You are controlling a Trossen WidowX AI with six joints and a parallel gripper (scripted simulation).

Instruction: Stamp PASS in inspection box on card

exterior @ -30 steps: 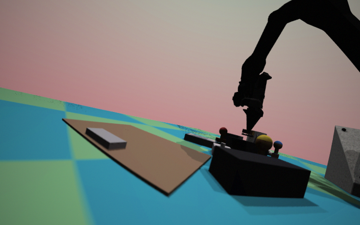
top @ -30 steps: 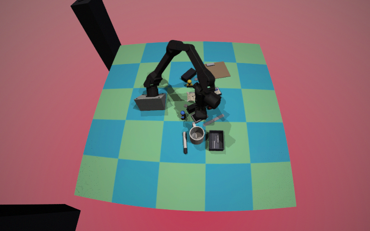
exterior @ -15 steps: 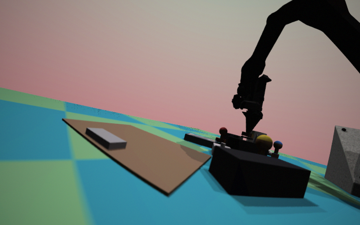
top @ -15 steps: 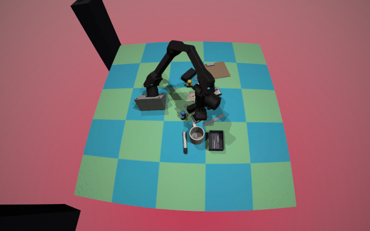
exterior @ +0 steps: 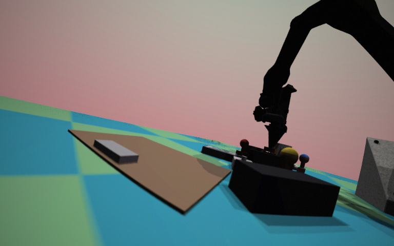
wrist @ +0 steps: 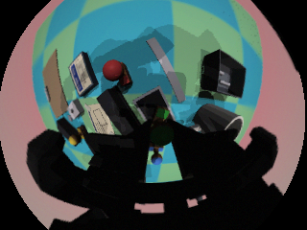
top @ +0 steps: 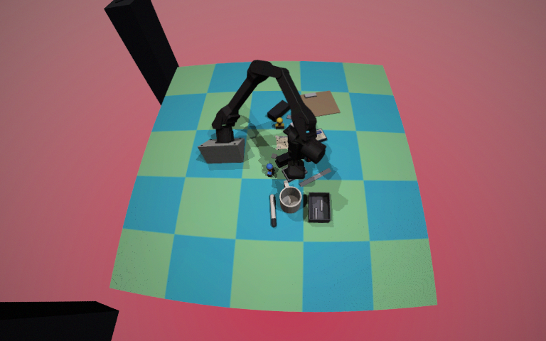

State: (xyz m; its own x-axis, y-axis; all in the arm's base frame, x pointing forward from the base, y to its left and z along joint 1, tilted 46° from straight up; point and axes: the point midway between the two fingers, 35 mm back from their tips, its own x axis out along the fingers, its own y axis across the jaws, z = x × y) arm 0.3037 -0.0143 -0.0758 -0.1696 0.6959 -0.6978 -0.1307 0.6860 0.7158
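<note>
The black-framed ink pad lies 50 mm below my gripper tip. The rest, counted from my gripper tip: black bar (20 mm behind, 70 mm to the left, 40 mm below); green stamp (right at my gripper tip); red-knobbed stamp (60 mm ahead, 70 mm to the left, 40 mm below).
</note>
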